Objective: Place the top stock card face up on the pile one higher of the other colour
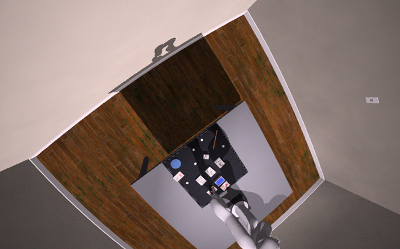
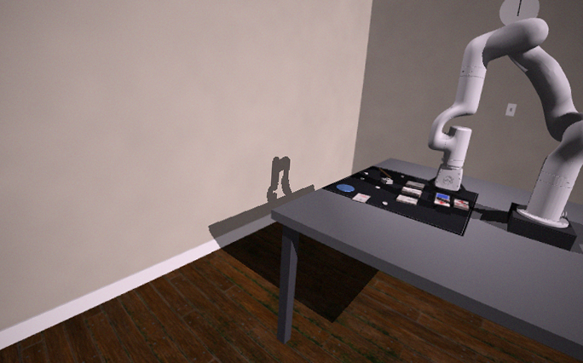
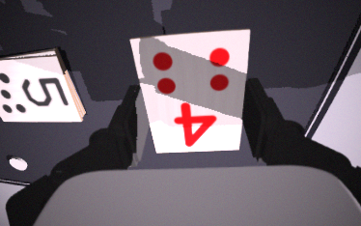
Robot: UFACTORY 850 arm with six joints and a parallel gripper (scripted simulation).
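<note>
My hand is 10 mm above the red 4 card. Round my hand: red 4: 80 mm behind, 120 mm to the right, 40 mm below; then black 5: 150 mm ahead, 10 mm to the left, 40 mm below; then black 2: 150 mm ahead, 110 mm to the right, 40 mm below.
</note>
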